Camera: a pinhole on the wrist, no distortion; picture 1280 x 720 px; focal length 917.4 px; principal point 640.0 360.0 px. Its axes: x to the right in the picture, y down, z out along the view. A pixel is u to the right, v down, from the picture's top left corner.
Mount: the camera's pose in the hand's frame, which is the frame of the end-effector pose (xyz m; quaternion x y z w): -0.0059 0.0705 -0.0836 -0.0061 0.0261 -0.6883 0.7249
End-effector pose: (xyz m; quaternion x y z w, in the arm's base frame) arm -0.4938 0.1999 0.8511 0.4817 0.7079 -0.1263 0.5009
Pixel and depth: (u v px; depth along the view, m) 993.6 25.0 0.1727
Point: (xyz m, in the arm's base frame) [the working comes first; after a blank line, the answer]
In the camera's frame: 0.0666 -0.0631 0.1727

-0.4423 0.1067 0.8558
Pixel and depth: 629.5 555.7 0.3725
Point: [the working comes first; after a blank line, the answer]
In the camera's frame: -0.0043 0.0795 0.3725

-0.2738 0.0963 0.6641
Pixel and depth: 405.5 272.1 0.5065
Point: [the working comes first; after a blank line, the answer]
In the camera's frame: -0.1295 -0.0485 0.5065

-0.0926 -0.0116 0.7383
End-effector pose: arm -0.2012 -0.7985 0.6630 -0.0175 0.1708 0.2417 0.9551
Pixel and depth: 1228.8 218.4 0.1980
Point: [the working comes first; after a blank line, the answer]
In the camera's frame: 0.1271 -0.0306 0.1980

-0.1532 -0.8509 0.7720
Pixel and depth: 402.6 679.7 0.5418
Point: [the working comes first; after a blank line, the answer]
In the camera's frame: -0.1402 0.1888 0.5418

0.0119 -0.4731 1.0324
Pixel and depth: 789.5 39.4 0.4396
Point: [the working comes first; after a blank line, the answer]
In the camera's frame: 0.0716 -0.1536 0.4396

-0.1885 -0.8368 1.0461
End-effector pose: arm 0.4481 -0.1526 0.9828 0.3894 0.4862 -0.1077 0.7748
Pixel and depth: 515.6 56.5 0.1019
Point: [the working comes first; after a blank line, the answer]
In the camera's frame: -0.0138 -0.0337 0.1019

0.4872 -0.1206 1.0568
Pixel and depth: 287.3 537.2 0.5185
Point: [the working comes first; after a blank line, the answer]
In the camera's frame: -0.1993 0.1002 0.5185

0.9363 -0.2626 1.1201
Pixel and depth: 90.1 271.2 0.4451
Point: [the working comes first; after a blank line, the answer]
In the camera's frame: -0.2668 -0.0431 0.4451

0.8511 -0.2067 1.2617
